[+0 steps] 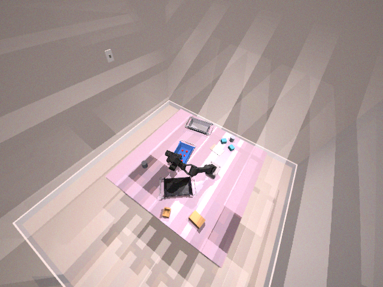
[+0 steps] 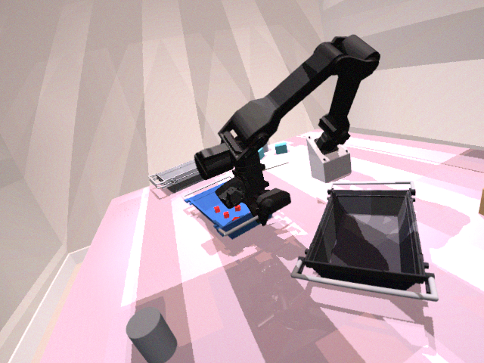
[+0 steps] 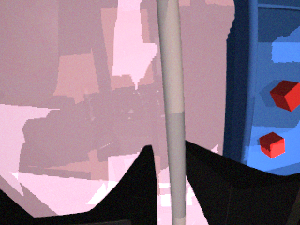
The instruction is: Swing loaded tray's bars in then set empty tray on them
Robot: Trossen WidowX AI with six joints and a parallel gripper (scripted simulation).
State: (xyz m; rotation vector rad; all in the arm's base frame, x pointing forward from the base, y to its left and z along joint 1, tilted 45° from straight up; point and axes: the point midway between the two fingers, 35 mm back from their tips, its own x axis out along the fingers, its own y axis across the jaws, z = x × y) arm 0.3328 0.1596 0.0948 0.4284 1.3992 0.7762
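The black tray lies 160 mm behind my gripper tip, 160 mm to the left of it and 10 mm above it. Also, from my gripper tip: flat card: 240 mm behind, 490 mm to the right, 40 mm below.
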